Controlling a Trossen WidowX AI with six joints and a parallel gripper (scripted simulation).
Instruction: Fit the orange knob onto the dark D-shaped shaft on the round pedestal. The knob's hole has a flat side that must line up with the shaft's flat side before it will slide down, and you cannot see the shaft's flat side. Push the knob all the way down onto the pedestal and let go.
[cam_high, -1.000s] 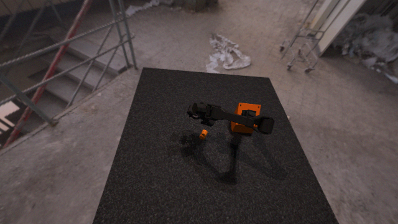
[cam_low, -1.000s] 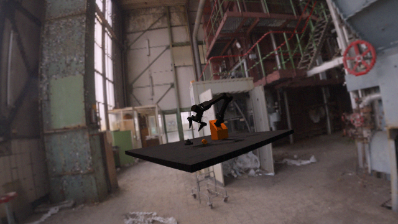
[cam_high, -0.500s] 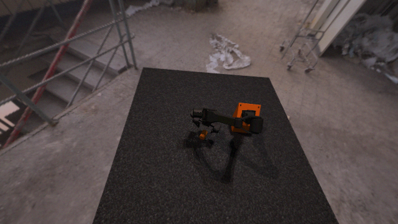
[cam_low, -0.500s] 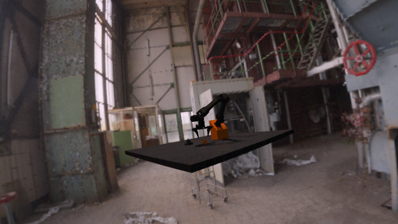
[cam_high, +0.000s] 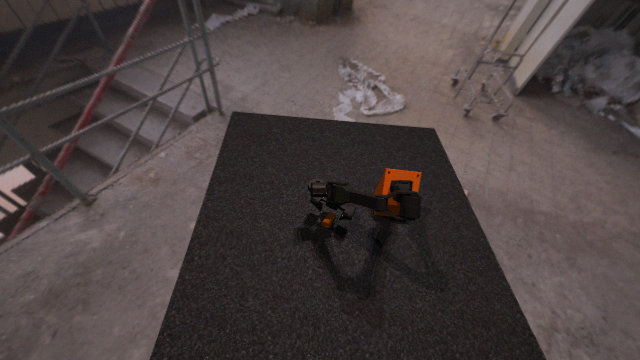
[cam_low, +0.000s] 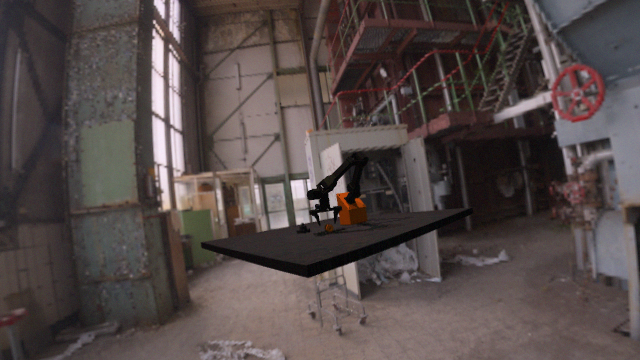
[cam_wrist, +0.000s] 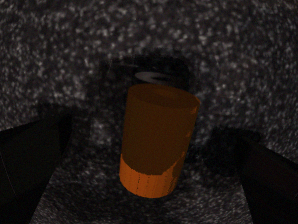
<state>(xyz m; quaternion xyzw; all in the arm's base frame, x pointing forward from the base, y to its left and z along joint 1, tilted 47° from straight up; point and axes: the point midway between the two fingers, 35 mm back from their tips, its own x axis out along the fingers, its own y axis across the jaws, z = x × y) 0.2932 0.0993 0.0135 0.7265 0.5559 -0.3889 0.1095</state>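
Right now my gripper tip is 10 mm to the right of the orange knob and 20 mm above it. Also, from my gripper tip: pedestal: 50 mm ahead, 180 mm to the right, 10 mm below.
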